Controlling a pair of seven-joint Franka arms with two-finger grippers.
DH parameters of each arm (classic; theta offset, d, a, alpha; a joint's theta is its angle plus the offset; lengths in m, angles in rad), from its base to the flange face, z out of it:
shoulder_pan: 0 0.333 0 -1.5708
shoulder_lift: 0 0 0 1.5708
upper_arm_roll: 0 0.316 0.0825 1.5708
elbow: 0 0 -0.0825 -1.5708
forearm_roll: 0 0.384 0 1.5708
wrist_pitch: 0 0 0.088 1.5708
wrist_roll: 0 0.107 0 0
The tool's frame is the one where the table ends.
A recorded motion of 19 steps. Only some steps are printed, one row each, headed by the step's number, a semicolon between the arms.
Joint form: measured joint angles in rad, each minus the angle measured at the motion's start. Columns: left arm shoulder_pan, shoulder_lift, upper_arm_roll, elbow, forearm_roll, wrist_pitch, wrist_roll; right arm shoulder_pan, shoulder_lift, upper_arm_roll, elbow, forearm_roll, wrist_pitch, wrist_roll.
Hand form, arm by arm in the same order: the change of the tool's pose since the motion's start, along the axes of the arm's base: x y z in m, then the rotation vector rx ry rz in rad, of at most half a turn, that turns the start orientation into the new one. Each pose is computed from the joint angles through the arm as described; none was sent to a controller.
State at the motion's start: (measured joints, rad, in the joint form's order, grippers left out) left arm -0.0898 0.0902 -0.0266 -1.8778 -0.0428 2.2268 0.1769; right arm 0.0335 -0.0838 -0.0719 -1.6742 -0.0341 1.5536 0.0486
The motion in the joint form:
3: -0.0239 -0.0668 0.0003 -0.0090 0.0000 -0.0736 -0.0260; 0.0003 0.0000 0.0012 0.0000 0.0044 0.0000 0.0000
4: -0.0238 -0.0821 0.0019 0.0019 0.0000 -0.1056 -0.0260; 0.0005 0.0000 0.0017 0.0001 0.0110 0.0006 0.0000
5: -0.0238 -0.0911 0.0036 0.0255 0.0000 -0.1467 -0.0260; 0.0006 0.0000 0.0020 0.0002 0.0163 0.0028 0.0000
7: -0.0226 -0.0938 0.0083 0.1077 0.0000 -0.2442 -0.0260; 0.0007 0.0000 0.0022 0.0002 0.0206 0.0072 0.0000
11: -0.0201 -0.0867 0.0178 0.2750 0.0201 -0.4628 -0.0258; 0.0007 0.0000 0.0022 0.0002 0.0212 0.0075 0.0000
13: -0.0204 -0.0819 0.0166 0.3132 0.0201 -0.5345 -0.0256; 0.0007 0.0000 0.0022 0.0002 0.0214 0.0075 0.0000
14: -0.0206 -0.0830 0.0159 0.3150 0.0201 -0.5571 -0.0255; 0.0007 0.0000 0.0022 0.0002 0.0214 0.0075 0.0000
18: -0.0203 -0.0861 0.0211 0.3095 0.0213 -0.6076 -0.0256; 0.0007 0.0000 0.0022 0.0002 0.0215 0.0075 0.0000
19: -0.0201 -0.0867 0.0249 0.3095 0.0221 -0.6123 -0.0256; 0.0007 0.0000 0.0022 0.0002 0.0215 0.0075 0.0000
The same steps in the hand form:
3: -0.0203 -0.0124 0.0273 -0.0036 0.0173 -0.0015; 0.0001 0.0013 0.0000 0.0043 -0.0002 0.0014
4: -0.0243 -0.0111 0.0383 -0.0029 0.0230 -0.0011; 0.0002 0.0024 0.0001 0.0108 -0.0011 0.0020
5: -0.0266 -0.0100 0.0508 -0.0020 0.0314 -0.0010; 0.0004 0.0032 0.0003 0.0160 -0.0036 0.0023
7: -0.0272 -0.0070 0.0830 -0.0013 0.0440 0.0008; 0.0009 0.0038 0.0007 0.0201 -0.0082 0.0026
11: -0.0352 0.0017 0.1388 0.0247 0.0994 0.0038; 0.0010 0.0038 0.0007 0.0207 -0.0085 0.0026
13: -0.0398 0.0012 0.1473 0.0295 0.1374 0.0003; 0.0010 0.0039 0.0007 0.0209 -0.0085 0.0026
14: -0.0424 0.0010 0.1466 0.0320 0.1569 -0.0014; 0.0010 0.0039 0.0007 0.0209 -0.0085 0.0026
18: -0.0480 0.0048 0.1409 0.0391 0.2094 0.0029; 0.0010 0.0039 0.0007 0.0210 -0.0085 0.0026
19: -0.0484 0.0071 0.1408 0.0400 0.2134 0.0068; 0.0010 0.0039 0.0007 0.0210 -0.0085 0.0026

